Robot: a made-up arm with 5 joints. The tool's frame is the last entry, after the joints.
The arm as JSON. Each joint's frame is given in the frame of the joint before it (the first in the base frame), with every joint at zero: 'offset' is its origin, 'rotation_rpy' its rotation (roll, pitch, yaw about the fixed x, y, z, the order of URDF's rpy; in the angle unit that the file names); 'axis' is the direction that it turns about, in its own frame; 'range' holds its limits. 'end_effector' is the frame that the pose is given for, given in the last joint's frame.
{
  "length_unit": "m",
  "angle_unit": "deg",
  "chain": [
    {
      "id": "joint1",
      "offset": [
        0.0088,
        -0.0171,
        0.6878
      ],
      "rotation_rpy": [
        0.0,
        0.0,
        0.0
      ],
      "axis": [
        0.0,
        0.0,
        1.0
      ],
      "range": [
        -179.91,
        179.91
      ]
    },
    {
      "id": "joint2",
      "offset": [
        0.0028,
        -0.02,
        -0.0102
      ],
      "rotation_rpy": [
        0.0,
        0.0,
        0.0
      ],
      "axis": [
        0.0,
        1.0,
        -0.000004
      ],
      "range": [
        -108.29,
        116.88
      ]
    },
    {
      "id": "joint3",
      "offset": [
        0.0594,
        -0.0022,
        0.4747
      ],
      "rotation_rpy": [
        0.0,
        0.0,
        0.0
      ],
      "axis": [
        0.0,
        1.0,
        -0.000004
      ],
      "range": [
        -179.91,
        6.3
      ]
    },
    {
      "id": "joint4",
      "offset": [
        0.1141,
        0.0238,
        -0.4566
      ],
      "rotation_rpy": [
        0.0,
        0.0,
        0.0
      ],
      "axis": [
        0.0,
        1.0,
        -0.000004
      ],
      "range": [
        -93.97,
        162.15
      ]
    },
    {
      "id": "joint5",
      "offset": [
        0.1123,
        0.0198,
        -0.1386
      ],
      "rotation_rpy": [
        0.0,
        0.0,
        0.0
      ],
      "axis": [
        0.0,
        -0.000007,
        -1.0
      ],
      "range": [
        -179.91,
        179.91
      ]
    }
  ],
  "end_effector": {
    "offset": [
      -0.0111,
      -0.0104,
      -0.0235
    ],
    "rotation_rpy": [
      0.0,
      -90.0,
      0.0
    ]
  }
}
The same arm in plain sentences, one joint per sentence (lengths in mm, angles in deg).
The arm has five revolute joints in a row. What follows holds with every joint at zero, and every direction is one of the base frame's. The first joint lies 8.8 mm along +x and 17.1 mm along -y and 687.8 mm along +z from the base frame's origin and turns about +z, from -179.91 to 179.91 deg. The second joint lies 2.8 mm along +x and 20 mm along -y and 10.2 mm along -z from the first joint and turns about +y, from -108.29 to 116.88 deg. The third joint lies 59.4 mm along +x and 2.2 mm along -y and 474.7 mm along +z from the second joint and turns about +y, from -179.91 to 6.3 deg. The fourth joint lies 114.1 mm along +x and 23.8 mm along +y and 456.6 mm along -z from the third joint and turns about +y, from -93.97 to 162.15 deg. The fifth joint lies 112.3 mm along +x and 19.8 mm along +y and 138.6 mm along -z from the fourth joint and turns about -z, from -179.91 to 179.91 deg. The tool frame, which is the frame that the pose is given for, lies 11.1 mm along -x and 10.4 mm along -y and 23.5 mm along -z from the fifth joint; its axes are the base frame's turned by roll 0, pitch -90 and yaw 0 deg (as in URDF: about the fixed x, then y, then z).
